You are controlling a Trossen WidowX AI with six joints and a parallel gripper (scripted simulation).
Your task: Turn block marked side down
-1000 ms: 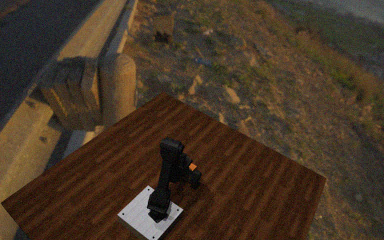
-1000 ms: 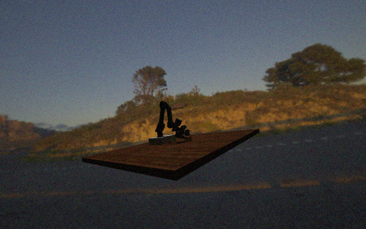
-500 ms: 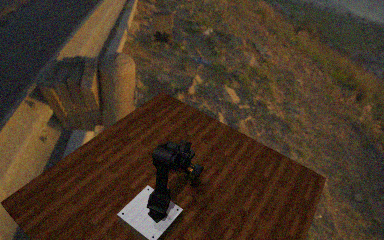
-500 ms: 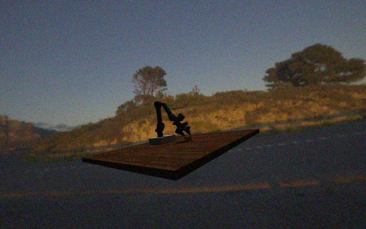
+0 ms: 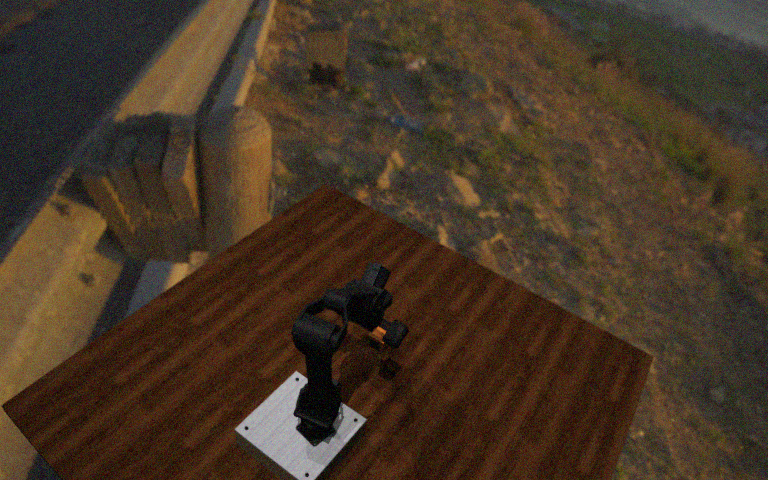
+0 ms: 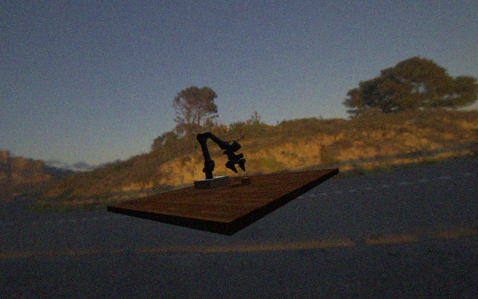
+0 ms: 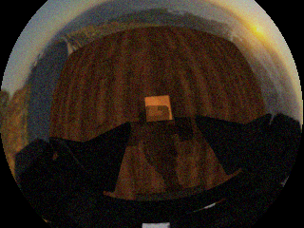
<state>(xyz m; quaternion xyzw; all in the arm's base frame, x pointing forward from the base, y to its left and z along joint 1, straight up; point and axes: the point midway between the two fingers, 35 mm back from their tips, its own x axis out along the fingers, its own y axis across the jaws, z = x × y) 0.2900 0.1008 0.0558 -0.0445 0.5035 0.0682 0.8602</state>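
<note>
Now: gripper tip 7 cm above the block and 2 cm short of it.
</note>
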